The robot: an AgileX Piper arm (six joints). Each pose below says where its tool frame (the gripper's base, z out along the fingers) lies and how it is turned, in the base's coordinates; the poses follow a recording.
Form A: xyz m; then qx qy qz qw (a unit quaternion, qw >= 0).
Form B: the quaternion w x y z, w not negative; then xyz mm. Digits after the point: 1 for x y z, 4 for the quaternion.
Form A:
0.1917, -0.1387, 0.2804, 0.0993, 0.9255, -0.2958, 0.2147
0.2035, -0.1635, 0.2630, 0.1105, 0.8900, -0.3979, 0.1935
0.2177, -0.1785, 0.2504, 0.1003, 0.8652, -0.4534, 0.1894
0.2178, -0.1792, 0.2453, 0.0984, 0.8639, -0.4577, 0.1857
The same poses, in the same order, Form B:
0.2147, 0.0993, 0.9255, -0.2958, 191.7, -138.7, 280.4
0.1935, 0.1105, 0.8900, -0.3979, 203.5, -163.5, 263.0
0.1894, 0.1003, 0.8652, -0.4534, 217.7, -178.5, 250.4
0.1857, 0.0984, 0.8639, -0.4577, 217.8, -179.2, 245.3

